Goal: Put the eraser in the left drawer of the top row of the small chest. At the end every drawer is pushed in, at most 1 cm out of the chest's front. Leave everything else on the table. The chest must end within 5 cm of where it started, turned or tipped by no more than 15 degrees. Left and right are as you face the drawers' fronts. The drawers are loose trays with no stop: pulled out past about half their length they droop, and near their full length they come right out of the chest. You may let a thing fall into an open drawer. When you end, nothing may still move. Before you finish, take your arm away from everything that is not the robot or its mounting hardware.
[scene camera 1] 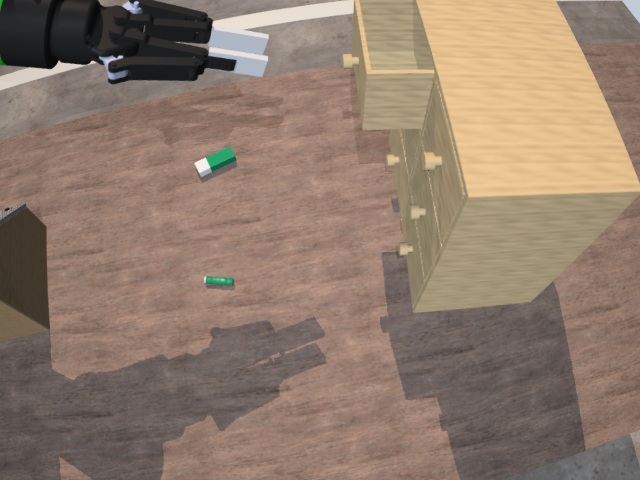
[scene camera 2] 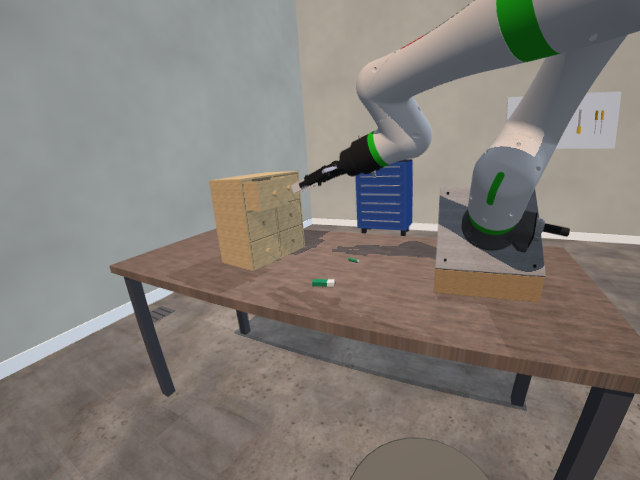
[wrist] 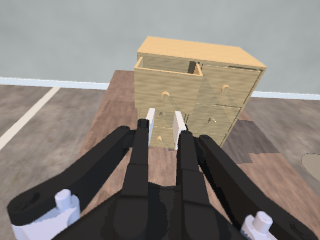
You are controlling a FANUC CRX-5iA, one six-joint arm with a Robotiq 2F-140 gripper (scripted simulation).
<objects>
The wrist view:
my gripper: 164, 118
small wooden chest: 199, 52
</objects>
